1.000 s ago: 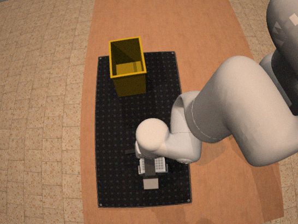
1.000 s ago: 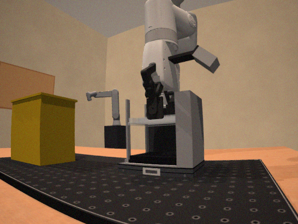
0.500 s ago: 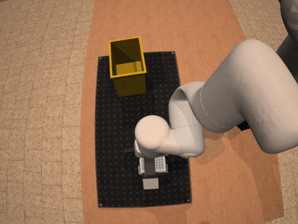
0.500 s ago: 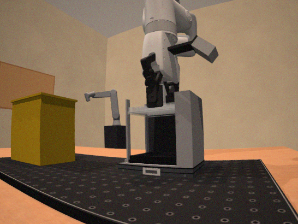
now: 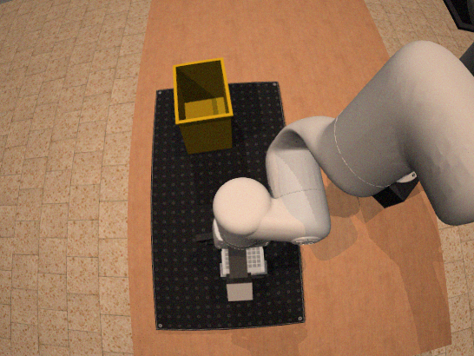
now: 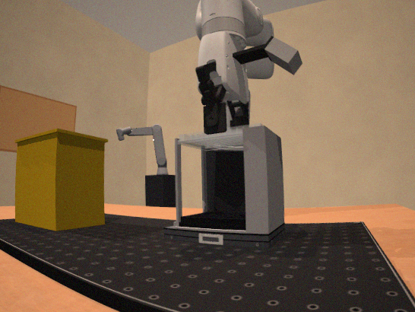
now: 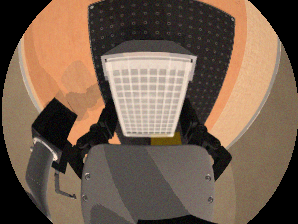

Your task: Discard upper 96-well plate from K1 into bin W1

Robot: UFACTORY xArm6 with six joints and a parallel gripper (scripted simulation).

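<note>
The yellow bin W1 lies 100 mm ahead of my hand, 360 mm to the right of it and 70 mm below it. The rest, counted from my hand: white 96-well plate: 10 mm below; dark plate: 130 mm below.
</note>
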